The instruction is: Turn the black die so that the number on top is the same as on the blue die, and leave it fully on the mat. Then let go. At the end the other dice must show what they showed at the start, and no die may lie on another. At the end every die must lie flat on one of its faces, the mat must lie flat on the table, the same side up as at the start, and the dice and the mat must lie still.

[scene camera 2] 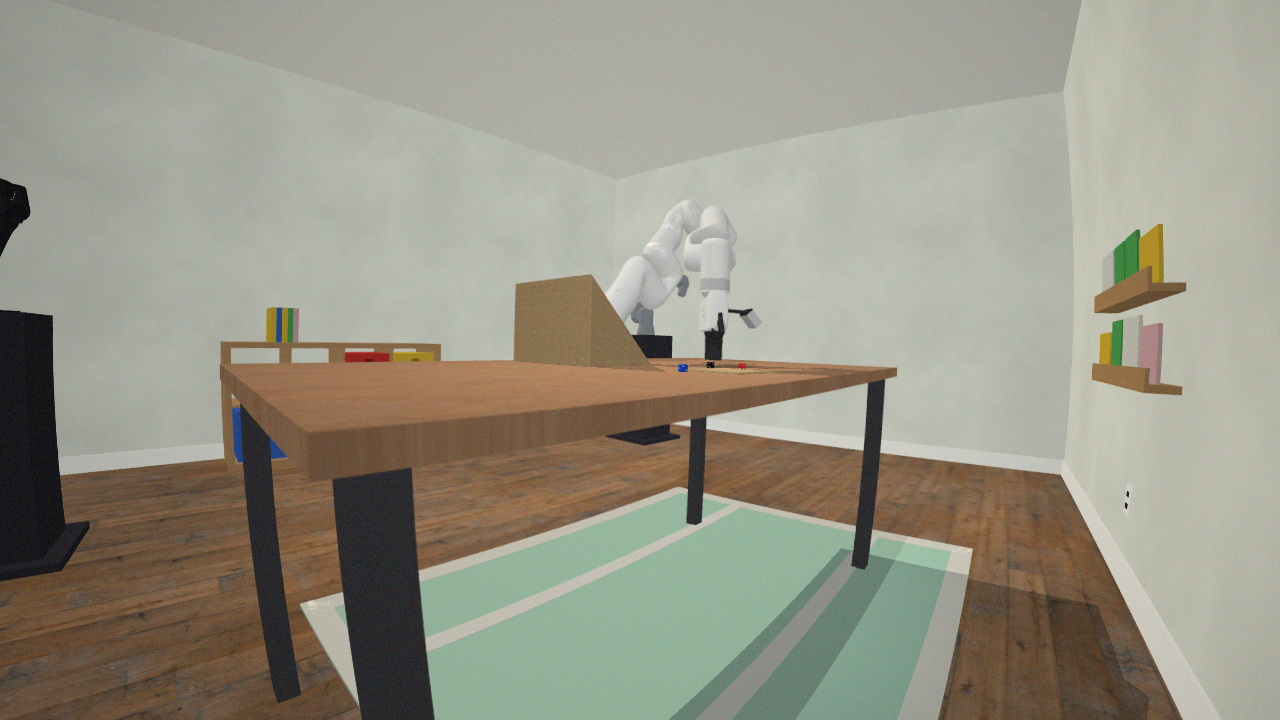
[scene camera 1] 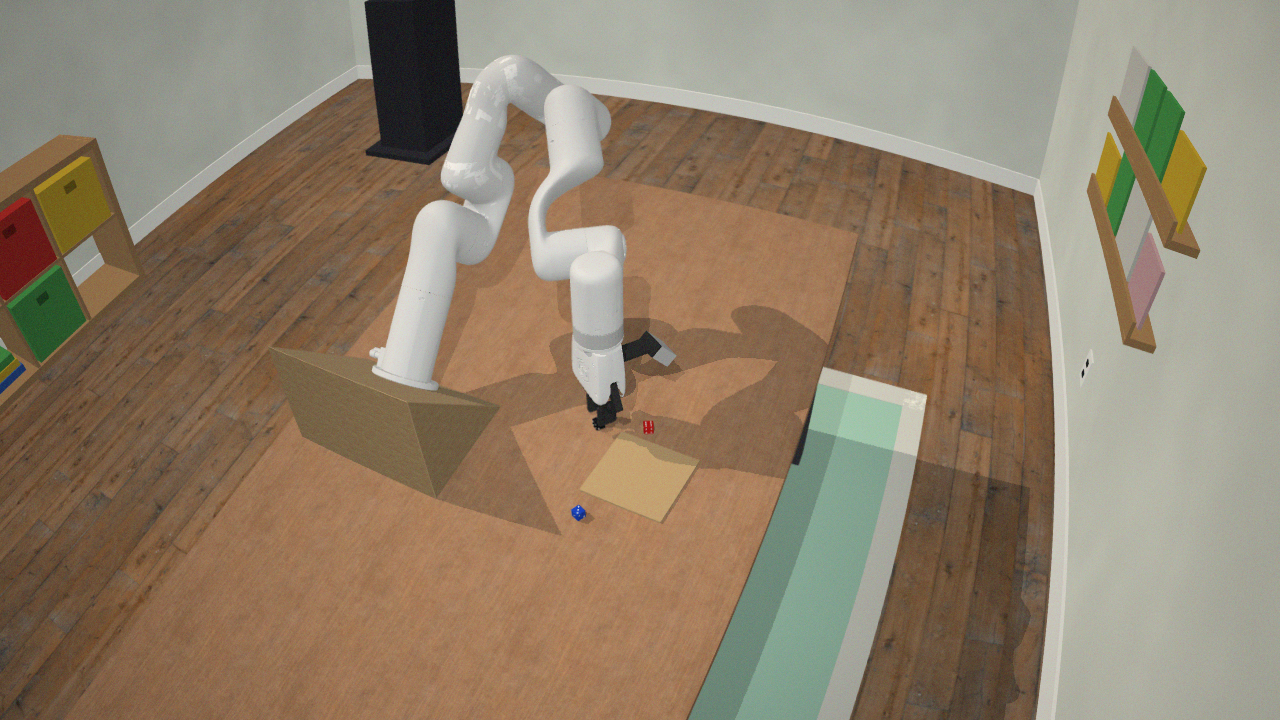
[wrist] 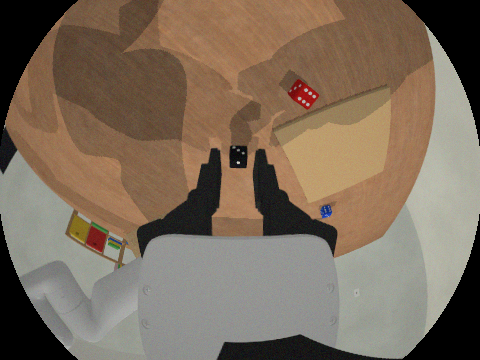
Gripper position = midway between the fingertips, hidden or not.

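Gripper (scene camera 1: 601, 415), tan mat (scene camera 1: 639, 476). Gripper (scene camera 2: 713, 360). Tan mat (wrist: 334, 148), gripper (wrist: 237, 161).
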